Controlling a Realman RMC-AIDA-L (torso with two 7-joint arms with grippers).
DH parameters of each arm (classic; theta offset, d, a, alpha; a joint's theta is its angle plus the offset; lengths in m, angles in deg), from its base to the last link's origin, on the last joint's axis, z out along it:
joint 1: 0 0.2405 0 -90
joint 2: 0 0 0 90
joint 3: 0 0.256 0 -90
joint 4: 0 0 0 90
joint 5: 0 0.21 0 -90
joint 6: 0 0 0 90
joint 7: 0 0.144 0 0
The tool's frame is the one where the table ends.
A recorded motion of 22 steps. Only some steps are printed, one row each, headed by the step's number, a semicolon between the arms.
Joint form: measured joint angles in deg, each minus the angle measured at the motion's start. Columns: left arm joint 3, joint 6, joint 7, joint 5, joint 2, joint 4, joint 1; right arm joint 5, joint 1, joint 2, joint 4, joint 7, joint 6, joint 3.
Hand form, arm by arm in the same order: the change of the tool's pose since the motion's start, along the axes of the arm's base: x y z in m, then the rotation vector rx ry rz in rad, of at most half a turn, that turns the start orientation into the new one. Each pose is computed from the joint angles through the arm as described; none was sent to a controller.
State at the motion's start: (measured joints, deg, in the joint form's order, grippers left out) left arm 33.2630 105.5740 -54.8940 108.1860 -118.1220 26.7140 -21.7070; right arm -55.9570 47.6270 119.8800 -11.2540 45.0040 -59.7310 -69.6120
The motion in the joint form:
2: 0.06 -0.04 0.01 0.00 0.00 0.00 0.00; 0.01 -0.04 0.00 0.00 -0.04 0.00 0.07
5: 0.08 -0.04 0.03 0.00 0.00 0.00 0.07; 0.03 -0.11 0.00 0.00 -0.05 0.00 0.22
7: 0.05 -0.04 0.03 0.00 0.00 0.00 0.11; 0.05 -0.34 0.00 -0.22 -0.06 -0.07 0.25
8: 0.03 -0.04 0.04 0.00 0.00 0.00 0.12; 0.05 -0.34 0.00 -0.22 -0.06 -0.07 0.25
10: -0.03 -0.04 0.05 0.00 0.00 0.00 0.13; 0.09 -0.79 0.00 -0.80 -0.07 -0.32 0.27
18: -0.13 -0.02 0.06 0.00 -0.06 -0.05 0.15; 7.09 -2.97 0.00 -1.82 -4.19 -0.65 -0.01
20: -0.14 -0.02 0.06 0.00 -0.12 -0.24 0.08; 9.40 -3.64 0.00 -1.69 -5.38 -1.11 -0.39
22: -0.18 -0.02 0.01 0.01 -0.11 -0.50 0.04; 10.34 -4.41 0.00 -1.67 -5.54 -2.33 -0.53
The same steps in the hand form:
2: 0.0000 0.0000 -0.0001 -0.0005 0.0008 -0.0001; 0.0003 0.0000 0.0002 0.0011 0.0005 -0.0010
5: -0.0003 -0.0004 -0.0002 -0.0005 0.0011 0.0007; 0.0008 0.0001 0.0006 0.0029 0.0023 -0.0035
7: -0.0005 -0.0005 -0.0001 -0.0001 0.0009 0.0016; 0.0015 -0.0002 0.0012 0.0054 0.0039 -0.0038
8: -0.0006 -0.0006 -0.0001 0.0003 0.0008 0.0018; 0.0015 -0.0002 0.0012 0.0054 0.0039 -0.0038
10: -0.0007 -0.0005 0.0000 0.0013 0.0006 0.0024; 0.0020 -0.0006 0.0029 0.0108 0.0081 -0.0003
18: -0.0006 -0.0008 -0.0003 0.0018 -0.0017 0.0036; 0.0103 0.0021 0.0174 0.1119 0.0573 -0.0282
20: 0.0000 -0.0008 -0.0011 -0.0003 -0.0050 0.0041; 0.0140 0.0012 0.0206 0.1360 0.0736 -0.0385
22: 0.0001 -0.0010 -0.0016 -0.0028 -0.0084 0.0065; 0.0168 -0.0020 0.0226 0.1420 0.0937 -0.0396

